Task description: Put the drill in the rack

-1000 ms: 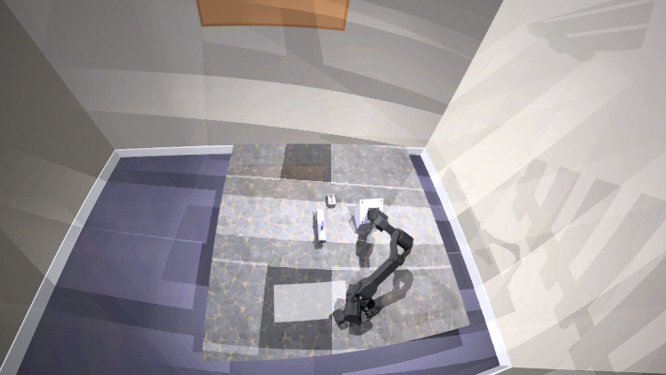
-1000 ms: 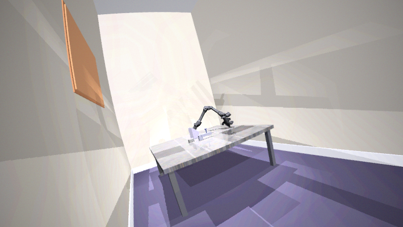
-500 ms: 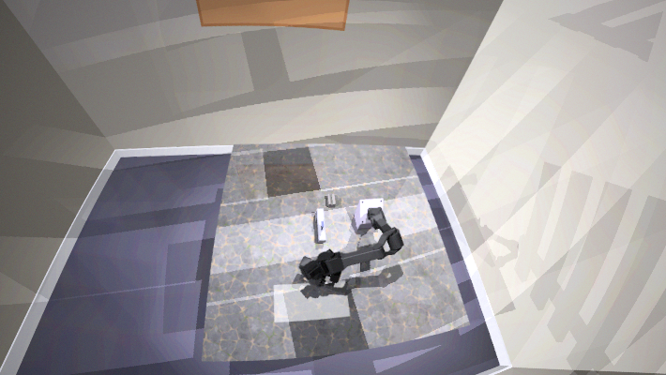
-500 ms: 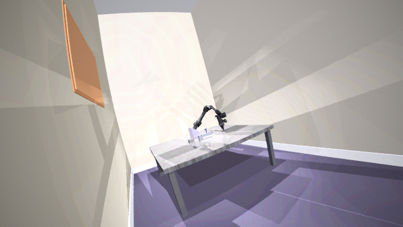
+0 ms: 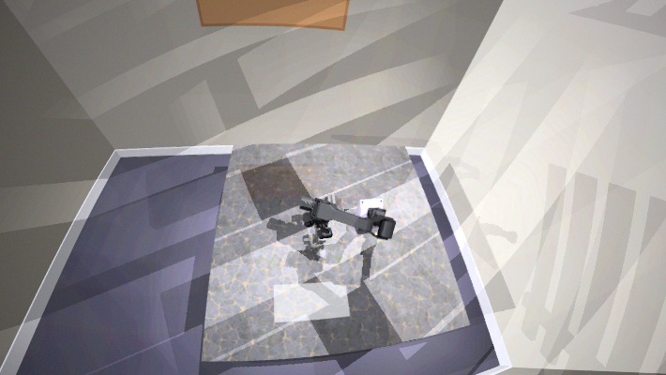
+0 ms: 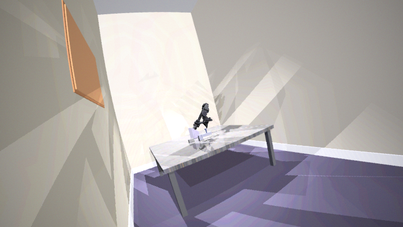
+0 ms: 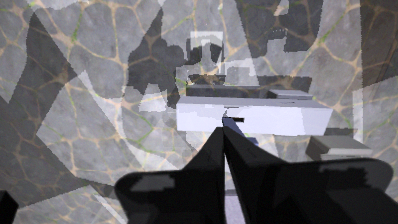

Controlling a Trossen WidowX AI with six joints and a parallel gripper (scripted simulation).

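My gripper tip is now 20 mm past the grey key, 20 mm to the left of it and 30 mm above it. Also, from my gripper tip: grey block 100 mm behind, 220 mm to the right, 100 mm below; drill 20 mm behind, 70 mm to the right, 80 mm below.
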